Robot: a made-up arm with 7 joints. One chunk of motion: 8 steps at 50 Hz.
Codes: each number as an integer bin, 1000 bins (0 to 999) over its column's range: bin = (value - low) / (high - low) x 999, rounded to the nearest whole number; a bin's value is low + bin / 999 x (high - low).
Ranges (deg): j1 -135..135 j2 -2.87..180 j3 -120.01..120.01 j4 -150..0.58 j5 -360.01..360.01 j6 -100.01..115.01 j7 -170.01..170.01
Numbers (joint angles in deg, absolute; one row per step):
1: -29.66 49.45 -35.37 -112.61 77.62 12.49 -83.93
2: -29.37 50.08 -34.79 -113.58 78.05 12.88 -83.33
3: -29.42 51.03 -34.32 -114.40 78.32 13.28 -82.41
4: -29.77 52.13 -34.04 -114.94 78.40 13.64 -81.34
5: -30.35 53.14 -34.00 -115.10 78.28 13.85 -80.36
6: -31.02 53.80 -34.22 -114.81 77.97 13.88 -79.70
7: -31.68 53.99 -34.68 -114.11 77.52 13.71 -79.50
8: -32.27 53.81 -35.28 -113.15 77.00 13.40 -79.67
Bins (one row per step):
1: 390 286 352 248 607 523 253
2: 391 289 355 242 608 524 255
3: 391 294 357 236 608 526 257
4: 389 300 358 233 608 528 261
5: 387 306 358 232 608 529 263
6: 385 310 357 233 608 529 265
7: 382 311 355 238 607 528 266
8: 380 310 353 244 606 527 265

